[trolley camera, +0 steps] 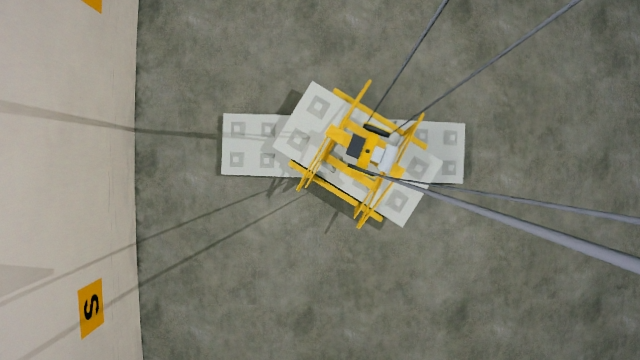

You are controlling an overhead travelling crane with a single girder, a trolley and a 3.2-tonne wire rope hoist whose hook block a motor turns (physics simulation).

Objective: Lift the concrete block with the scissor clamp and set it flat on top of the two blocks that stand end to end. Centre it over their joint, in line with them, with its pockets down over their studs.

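Observation:
The yellow scissor clamp (358, 155) is shut on the light grey concrete block (302, 122), with one long bar along each long side. The block hangs above the row, looks level, and is turned roughly 30 degrees to it: its left end points to the upper part of the view and its right end to the lower part. Two blocks stand end to end below: the left block (251, 145) and the right block (450, 152) show their outer ends with studs. The held block and clamp hide their joint. The height of the gap cannot be told.
A pale surface (50, 200) with a straight edge runs down the left side and bears an orange sign (91, 308) with a black letter S. Part of another orange sign (94, 4) shows at the top left. Ropes run from the clamp to the right. Grey concrete floor (320, 300) surrounds the blocks.

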